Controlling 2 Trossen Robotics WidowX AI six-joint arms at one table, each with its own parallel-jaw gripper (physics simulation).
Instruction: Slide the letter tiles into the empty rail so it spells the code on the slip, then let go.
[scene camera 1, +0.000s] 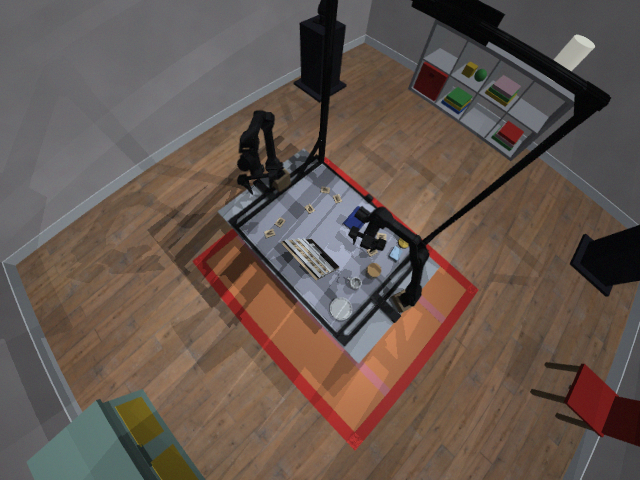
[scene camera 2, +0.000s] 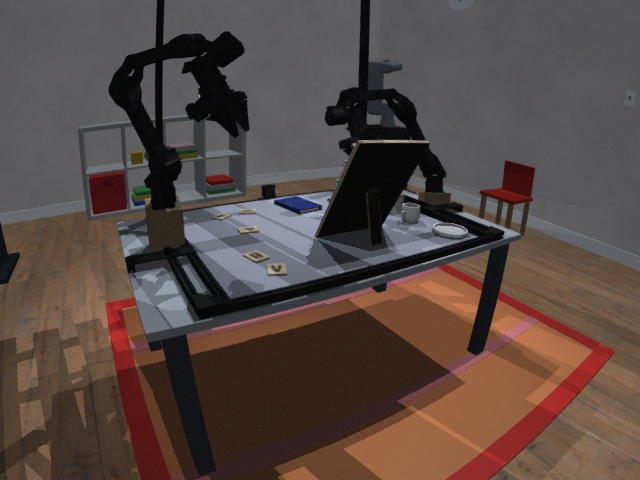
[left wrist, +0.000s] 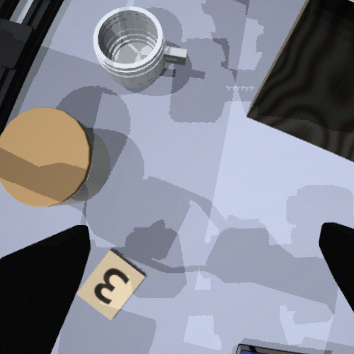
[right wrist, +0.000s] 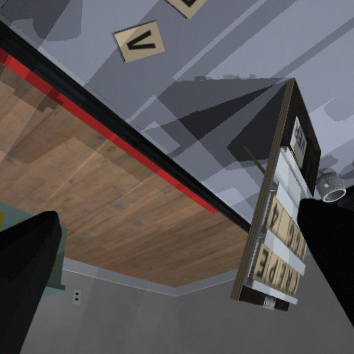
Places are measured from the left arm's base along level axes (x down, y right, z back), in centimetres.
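Pixels of known places: left gripper, fingertip midpoint: (scene camera 1: 361, 248) (left wrist: 206, 236); right gripper, fingertip midpoint: (scene camera 1: 261, 193) (scene camera 2: 242, 133) (right wrist: 180, 216); left arm's base at its link origin: (scene camera 1: 405, 300) (scene camera 2: 434, 192); right arm's base at its link origin: (scene camera 1: 278, 173) (scene camera 2: 162, 203).
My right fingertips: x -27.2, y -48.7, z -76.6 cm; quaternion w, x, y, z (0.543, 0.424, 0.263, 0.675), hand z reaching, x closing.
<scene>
Ahead of a thing's pixels: the offset from my right fingertips to its middle. "pt": to the spot under its first point.
A propped board @(dy +7.7, dx +20.1, dz +36.9 cm) (scene camera 1: 323, 252) (scene camera 2: 377, 191) (left wrist: 305, 80) (right wrist: 281, 120) holds the rails. In the right wrist view, two rows hold tiles, an empty rail @(pt dy +12.5, dx +19.0, dz +29.6 cm) (right wrist: 290, 175) lies above them, and a slip @(dy +16.2, dx +25.2, dz +29.7 cm) (right wrist: 298, 140) sits higher, too small to read. A V tile @(dy -4.0, dx +31.8, dz +7.4 cm) (scene camera 1: 269, 233) (scene camera 2: 277, 269) (right wrist: 140, 41) and a second tile @(dy +4.5, dx +31.8, dz +3.1 cm) (scene camera 1: 279, 222) (scene camera 2: 256, 256) lie flat; more tiles @(dy +25.0, dx +31.8, dz +2.0 cm) (scene camera 1: 309, 208) (scene camera 2: 248, 229) lie beyond. My left gripper (scene camera 1: 366, 243) (left wrist: 206, 236) is open above the table, a tile @(dy +47.4, dx +31.8, dz +43.5 cm) (left wrist: 111, 285) near one finger. My right gripper (scene camera 2: 241, 131) (right wrist: 180, 216) is open, high over the table's left end.
A mug @(dy +27.7, dx +29.3, dz +55.4 cm) (scene camera 1: 355, 282) (scene camera 2: 410, 212) (left wrist: 131, 50), a plate @(dy +15.0, dx +31.3, dz +65.1 cm) (scene camera 1: 340, 308) and a wooden-lidded jar @(dy +40.6, dx +28.6, dz +54.5 cm) (scene camera 1: 374, 270) (left wrist: 45, 155) stand beside the board. A blue book @(dy +49.1, dx +31.4, dz +21.2 cm) (scene camera 1: 354, 219) (scene camera 2: 298, 204) lies at the back, and a light blue item @(dy +59.3, dx +30.8, dz +51.0 cm) (scene camera 1: 394, 253) lies near the left arm.
</scene>
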